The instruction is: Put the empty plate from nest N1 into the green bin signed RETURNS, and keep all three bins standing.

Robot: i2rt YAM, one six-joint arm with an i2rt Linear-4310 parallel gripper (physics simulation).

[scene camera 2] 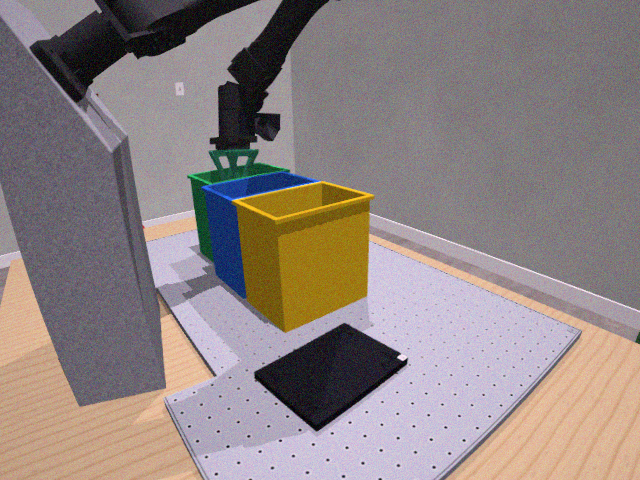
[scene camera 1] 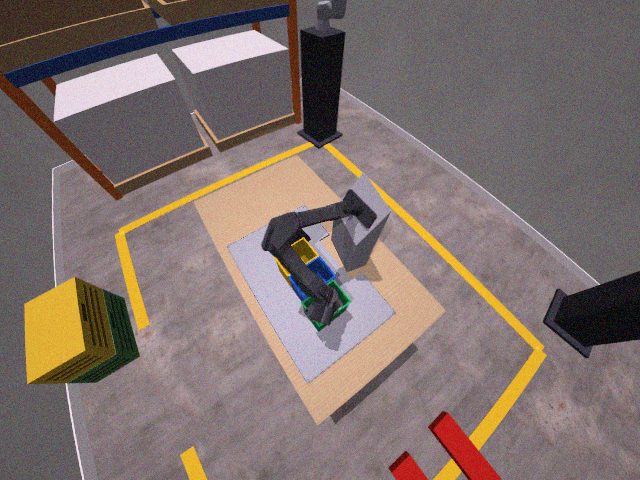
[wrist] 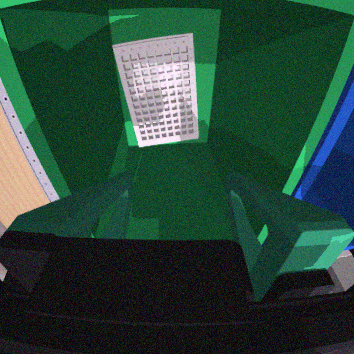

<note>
I see my gripper, a green bin, a blue bin, a white plate, a yellow bin and a black nest.
My gripper is seen too in the wrist view.
</note>
